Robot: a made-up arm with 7 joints.
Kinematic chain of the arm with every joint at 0, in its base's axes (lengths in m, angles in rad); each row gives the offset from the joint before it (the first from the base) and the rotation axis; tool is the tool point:
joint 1: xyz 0 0 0 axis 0 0.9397 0.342
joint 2: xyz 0 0 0 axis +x
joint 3: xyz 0 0 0 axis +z
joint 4: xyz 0.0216 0 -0.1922 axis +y
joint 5: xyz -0.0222 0 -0.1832 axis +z
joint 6: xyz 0 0 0 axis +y
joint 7: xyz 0 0 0 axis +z
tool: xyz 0 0 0
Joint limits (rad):
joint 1: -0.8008..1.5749
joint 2: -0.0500..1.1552
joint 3: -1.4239..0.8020
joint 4: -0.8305..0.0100
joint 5: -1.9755..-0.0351
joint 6: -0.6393..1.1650
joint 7: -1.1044..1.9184
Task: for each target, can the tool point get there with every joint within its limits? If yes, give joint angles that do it. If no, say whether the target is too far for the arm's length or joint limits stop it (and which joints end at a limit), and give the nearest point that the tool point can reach.
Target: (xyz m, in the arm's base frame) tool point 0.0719 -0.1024 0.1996
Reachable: no: joint limits stop it (at a limit: joint 1, joint 2, joint 4) | nearest point 0.3021 -0.1224 -0.1556 | short by 0.424 m
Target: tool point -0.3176 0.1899 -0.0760
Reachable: yes | joints 1.2548 0.7430 0.2720 -0.1774 -0.2229 0.0555 1.6626
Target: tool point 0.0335 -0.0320 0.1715
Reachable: no: joint limits stop it (at a limit: joint 1, joint 2, joint 4) | nearest point 0.2115 0.2854 0.0655 | short by 0.379 m
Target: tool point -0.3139 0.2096 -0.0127
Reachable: yes | joints 1.3820 0.8428 0.6055 -0.1565 -1.6879 0.3519 0.3767
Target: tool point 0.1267 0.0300 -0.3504
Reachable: yes | joints -0.2028 0.3073 -0.9416 -0.5281 -0.5446 0.0632 -0.4910
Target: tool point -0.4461 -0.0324 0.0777
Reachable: no: too far | nearest point -0.3751 -0.0044 0.0026 | short by 0.107 m
